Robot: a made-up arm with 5 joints.
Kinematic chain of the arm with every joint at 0, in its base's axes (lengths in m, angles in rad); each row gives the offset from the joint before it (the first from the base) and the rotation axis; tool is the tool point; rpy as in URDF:
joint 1: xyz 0.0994 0 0.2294 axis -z
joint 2: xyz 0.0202 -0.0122 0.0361 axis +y
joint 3: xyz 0.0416 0 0.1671 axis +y
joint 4: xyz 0.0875 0 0.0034 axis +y
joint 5: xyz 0.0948 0.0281 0 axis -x
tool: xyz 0 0 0 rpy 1.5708 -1.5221 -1.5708
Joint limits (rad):
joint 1: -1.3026..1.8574
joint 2: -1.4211..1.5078
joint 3: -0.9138..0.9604
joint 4: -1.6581..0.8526
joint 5: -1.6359..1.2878
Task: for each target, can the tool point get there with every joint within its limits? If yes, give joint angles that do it. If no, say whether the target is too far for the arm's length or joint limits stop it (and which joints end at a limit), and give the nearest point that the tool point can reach.
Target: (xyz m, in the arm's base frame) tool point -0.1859 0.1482 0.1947
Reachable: no: joint limits stop it (at a limit: joint 2, joint 3, joint 4) | nearest point -0.1356 0.1220 0.3211 | short by 0.139 m
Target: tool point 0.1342 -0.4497 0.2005
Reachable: no: too far | nearest point 0.1277 -0.3660 0.2132 | short by 0.085 m
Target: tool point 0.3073 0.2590 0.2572
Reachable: yes | joints -0.8464 0.8443 -0.3780 0.1134 -0.5366
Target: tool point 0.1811 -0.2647 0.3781
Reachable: yes | joints 1.3287 0.2303 0.0575 -0.0855 0.3999
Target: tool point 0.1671 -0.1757 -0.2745
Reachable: no: too far | nearest point 0.1676 -0.1769 0.0521 | short by 0.327 m
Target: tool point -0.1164 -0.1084 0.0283
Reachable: no: joint limits stop it (at a limit: joint 1, joint 2) | nearest point 0.0672 -0.1656 0.0534 | short by 0.194 m
